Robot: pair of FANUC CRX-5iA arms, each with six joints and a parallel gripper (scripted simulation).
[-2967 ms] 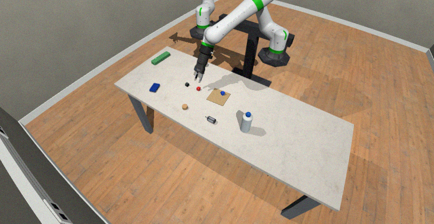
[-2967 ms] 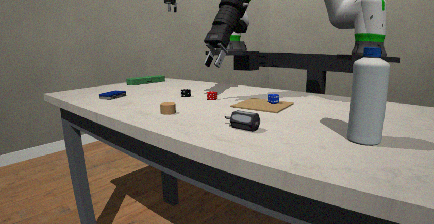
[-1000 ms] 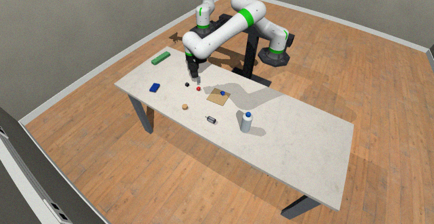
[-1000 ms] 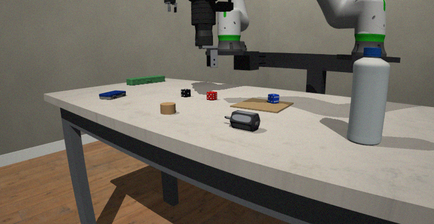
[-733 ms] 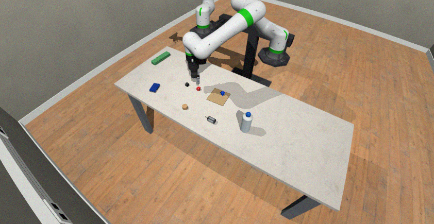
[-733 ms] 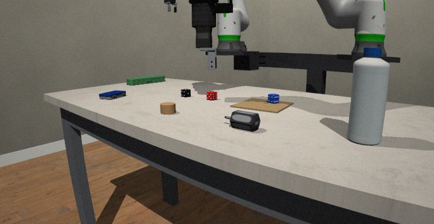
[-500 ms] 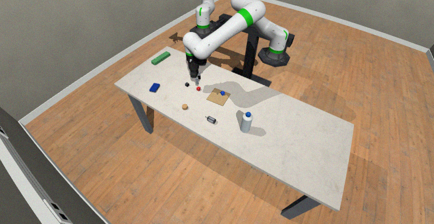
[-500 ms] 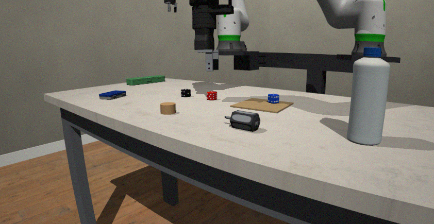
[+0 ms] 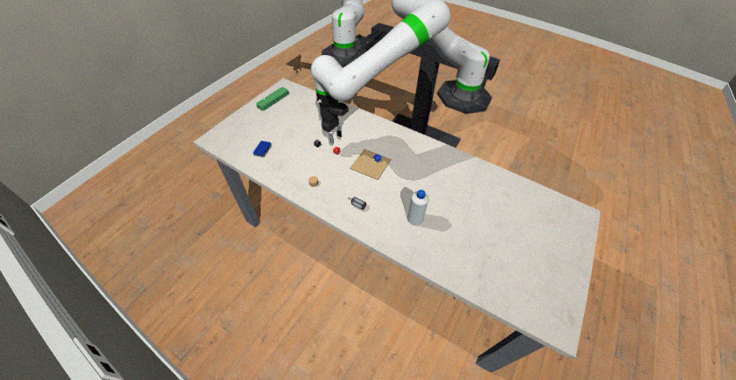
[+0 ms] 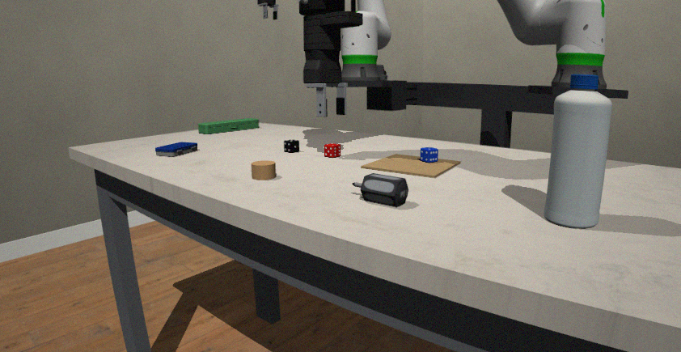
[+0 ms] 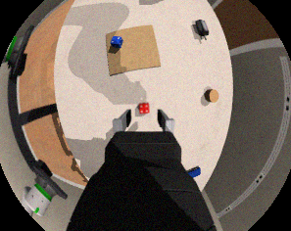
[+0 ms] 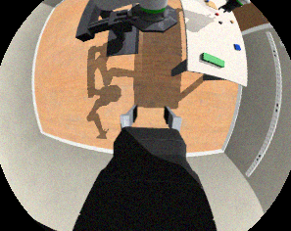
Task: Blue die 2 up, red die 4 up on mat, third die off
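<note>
Right now the red die is 9 cm below my left hand. Also, from my left hand: black die: 11 cm to the right, 9 cm below, 1 cm ahead; then tan mat: 17 cm to the left, 10 cm below, 2 cm behind; then blue die: 19 cm to the left, 8 cm below, 6 cm behind.
</note>
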